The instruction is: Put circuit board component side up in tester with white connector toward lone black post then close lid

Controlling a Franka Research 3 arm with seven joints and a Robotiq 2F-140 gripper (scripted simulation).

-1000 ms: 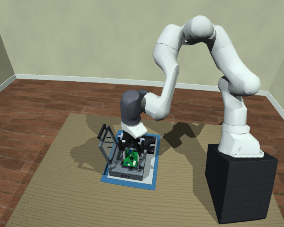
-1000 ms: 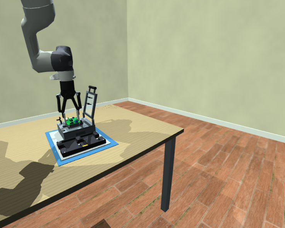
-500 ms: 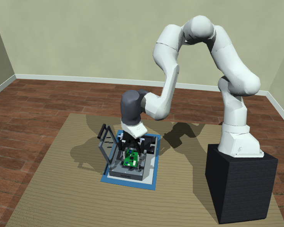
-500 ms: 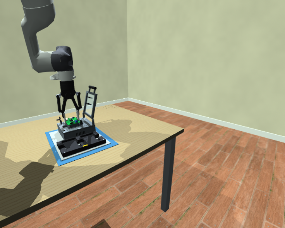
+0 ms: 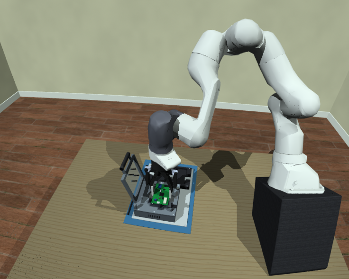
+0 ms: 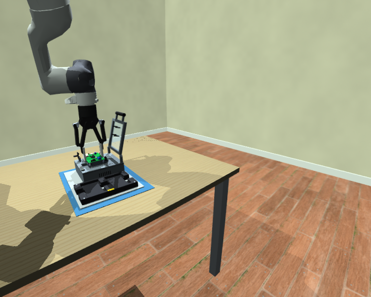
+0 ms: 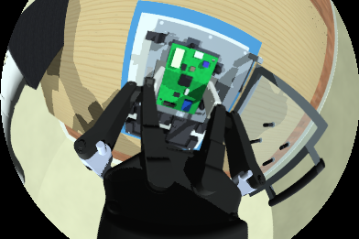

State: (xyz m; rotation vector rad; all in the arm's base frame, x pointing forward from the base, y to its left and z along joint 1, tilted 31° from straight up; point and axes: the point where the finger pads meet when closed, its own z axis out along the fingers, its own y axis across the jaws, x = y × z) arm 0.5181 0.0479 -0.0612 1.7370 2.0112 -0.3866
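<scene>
My hand is 20 mm above the green circuit board. Also, from my hand: lid: 120 mm ahead, 10 mm to the left, 80 mm above.
</scene>
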